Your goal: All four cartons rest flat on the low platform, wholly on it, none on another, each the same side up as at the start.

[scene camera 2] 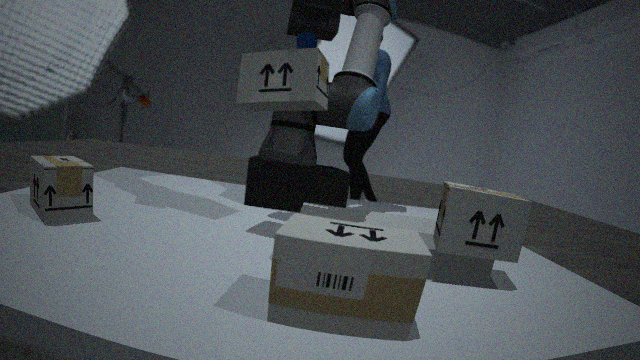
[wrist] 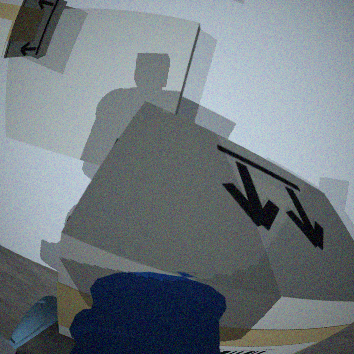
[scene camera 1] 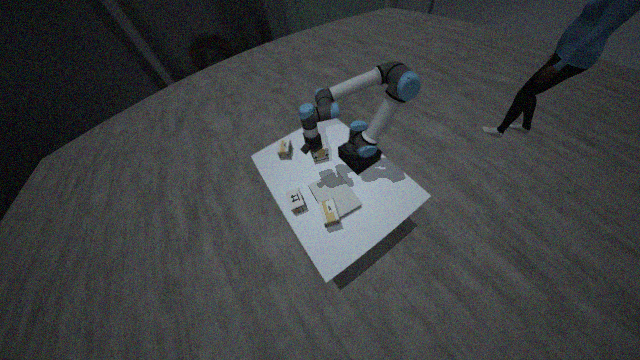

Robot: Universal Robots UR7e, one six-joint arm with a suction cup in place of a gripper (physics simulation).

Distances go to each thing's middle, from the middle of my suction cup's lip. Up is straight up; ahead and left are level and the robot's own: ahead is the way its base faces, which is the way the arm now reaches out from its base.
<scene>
Right now the low grey platform [scene camera 1: 333, 185] is 310 mm below my suction cup and 190 mm to the left of it.
</scene>
